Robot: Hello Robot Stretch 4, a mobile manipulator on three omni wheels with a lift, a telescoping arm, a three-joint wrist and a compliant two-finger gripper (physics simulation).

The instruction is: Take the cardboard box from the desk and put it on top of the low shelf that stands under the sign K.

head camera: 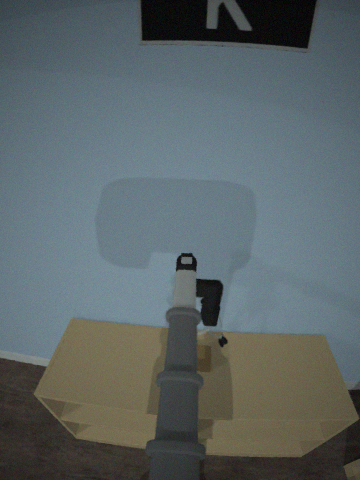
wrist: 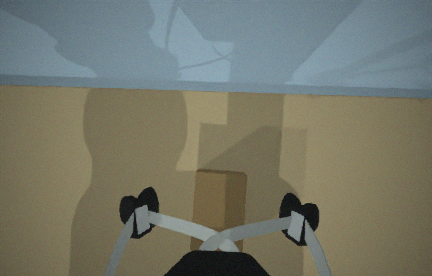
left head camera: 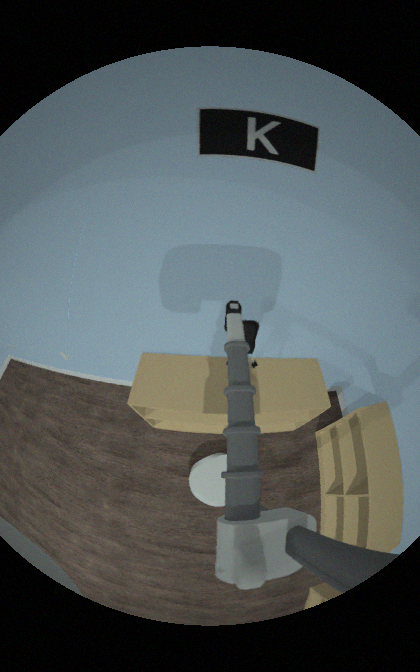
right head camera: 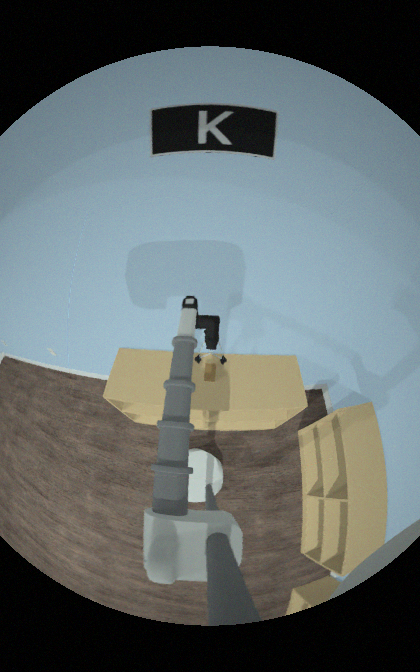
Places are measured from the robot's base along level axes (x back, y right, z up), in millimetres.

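Pixels of known places: gripper, between the fingertips: [head camera: 204, 343] [wrist: 218, 206].
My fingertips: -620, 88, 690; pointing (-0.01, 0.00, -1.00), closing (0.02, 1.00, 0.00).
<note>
Behind a point stands the place of what it marks, as x, y, z.
The brown cardboard box [head camera: 204, 358] {-588, 91, 633} [right head camera: 210, 372] [wrist: 212, 200] {-615, 80, 633} stands on the top of the low shelf [head camera: 280, 375] {-549, 404, 583} [left head camera: 290, 382] [right head camera: 265, 380] [wrist: 360, 175] {-643, 278, 583}, near the middle of its length. The sign K [head camera: 175, 20] {-772, -49, 1671} [left head camera: 220, 132] [right head camera: 172, 130] hangs on the wall above this shelf. My gripper [head camera: 206, 340] {-620, 88, 690} [right head camera: 211, 359] [wrist: 218, 206] {-620, 88, 690} is open and empty. Its fingertips are wide apart above the box, one to each side of it in the wrist view, with gaps between. The arm hides part of the box in the head camera view. The desk cannot be made out.
The blue wall [head camera: 180, 125] {-774, -32, 1434} [wrist: 30, 45] {-775, -105, 683} is close behind the shelf. My telescoping arm [head camera: 177, 410] {-234, 0, 1107} [left head camera: 242, 450] [right head camera: 172, 445] reaches over the shelf. A second shelf unit [left head camera: 390, 475] [right head camera: 372, 475] stands to the right. A white round object [left head camera: 207, 480] [right head camera: 202, 475] is below the arm.
</note>
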